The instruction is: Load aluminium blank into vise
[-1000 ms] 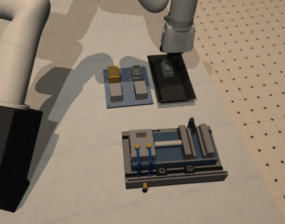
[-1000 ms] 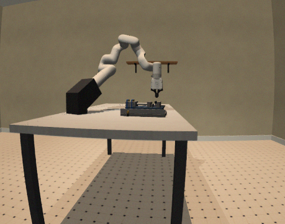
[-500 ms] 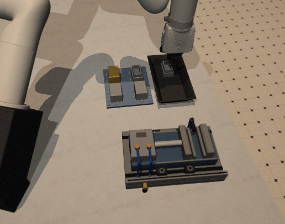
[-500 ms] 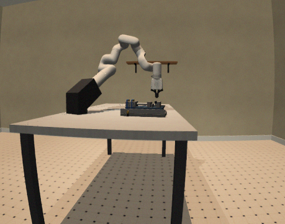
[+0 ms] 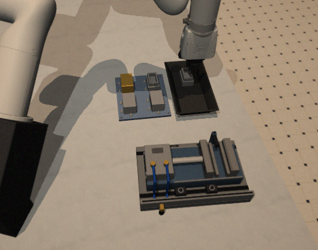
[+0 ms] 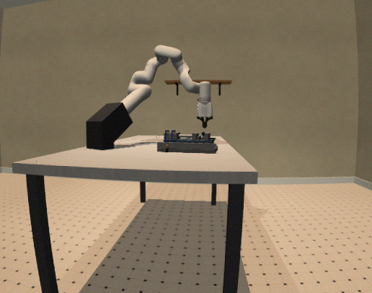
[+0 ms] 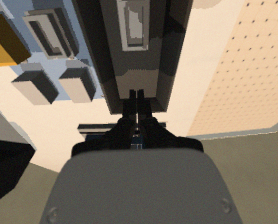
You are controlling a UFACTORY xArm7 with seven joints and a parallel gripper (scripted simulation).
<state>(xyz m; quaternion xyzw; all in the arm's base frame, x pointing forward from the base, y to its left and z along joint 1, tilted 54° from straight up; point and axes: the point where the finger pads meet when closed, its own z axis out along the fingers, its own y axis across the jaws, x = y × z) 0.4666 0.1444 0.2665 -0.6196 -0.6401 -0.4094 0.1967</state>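
Right now the brass blank is 22 cm behind my hand, 11 cm below it and 1 cm to the left of it. Also, from my hand: hosed end block 32 cm to the right, 9 cm behind, 6 cm below.
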